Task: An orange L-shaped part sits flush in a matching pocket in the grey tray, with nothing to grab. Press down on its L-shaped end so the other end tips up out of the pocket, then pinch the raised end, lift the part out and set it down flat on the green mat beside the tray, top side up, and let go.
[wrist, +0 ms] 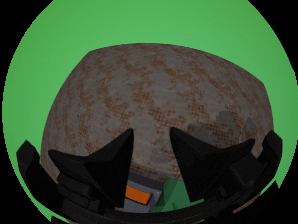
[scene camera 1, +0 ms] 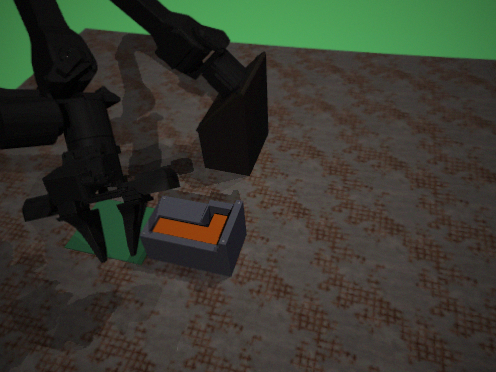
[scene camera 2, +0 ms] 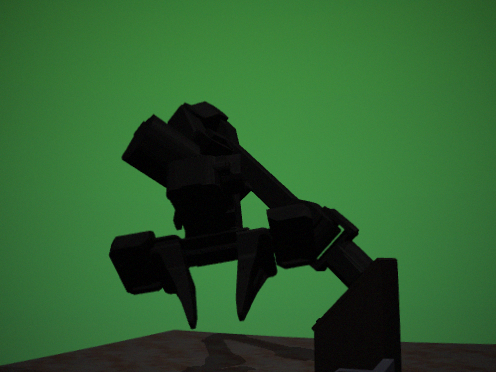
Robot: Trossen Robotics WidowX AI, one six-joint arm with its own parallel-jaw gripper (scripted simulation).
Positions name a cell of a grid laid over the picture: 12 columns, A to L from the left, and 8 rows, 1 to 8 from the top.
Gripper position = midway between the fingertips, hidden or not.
my gripper: wrist G5; scene camera 1 C6; scene camera 2 F7
